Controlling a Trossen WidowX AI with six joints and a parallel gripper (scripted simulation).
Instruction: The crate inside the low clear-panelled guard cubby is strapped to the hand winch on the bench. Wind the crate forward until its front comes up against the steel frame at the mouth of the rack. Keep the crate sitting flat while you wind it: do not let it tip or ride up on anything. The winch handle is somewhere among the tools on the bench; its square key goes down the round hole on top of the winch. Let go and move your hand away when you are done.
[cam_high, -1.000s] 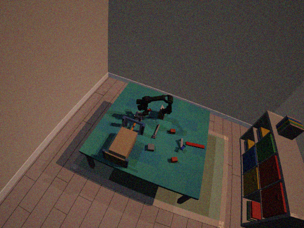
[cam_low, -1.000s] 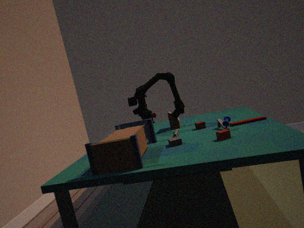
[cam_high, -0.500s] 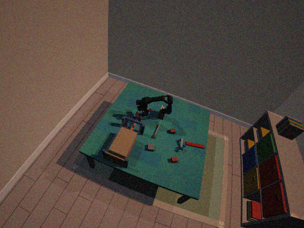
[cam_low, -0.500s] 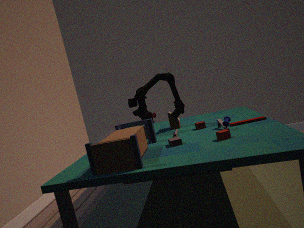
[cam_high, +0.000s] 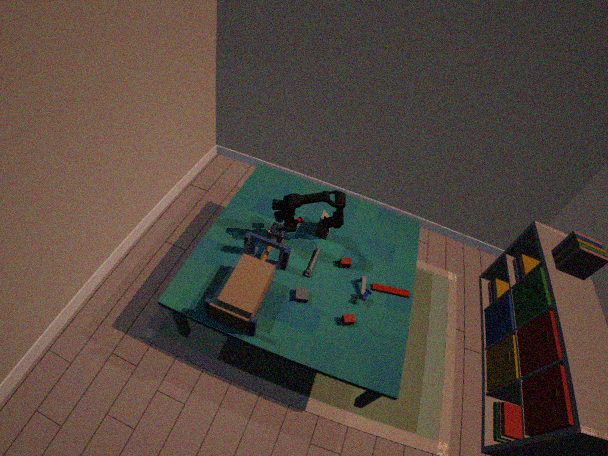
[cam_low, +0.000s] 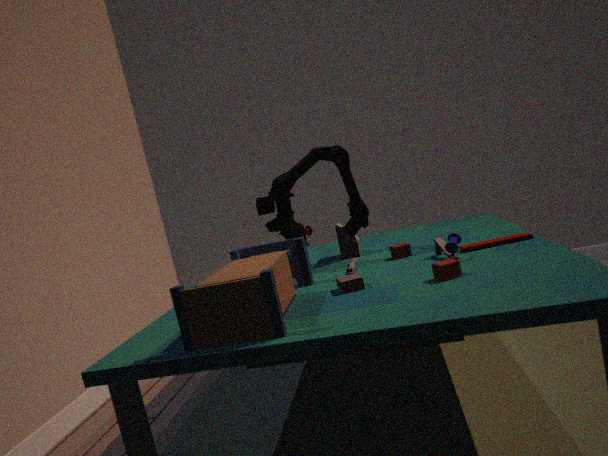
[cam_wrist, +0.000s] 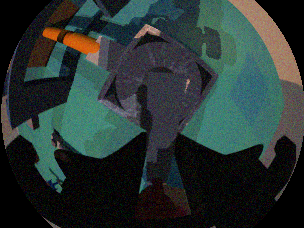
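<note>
The red knob lies 50 mm to the left of my gripper tip, 40 mm above it and 30 mm behind it. Also, from my gripper tip: winch 60 mm below, 50 mm to the right, 10 mm ahead; then red-knobbed handle 20 mm to the left, 20 mm above, 10 mm behind; then steel frame 180 mm ahead, 50 mm to the right, 10 mm above.
</note>
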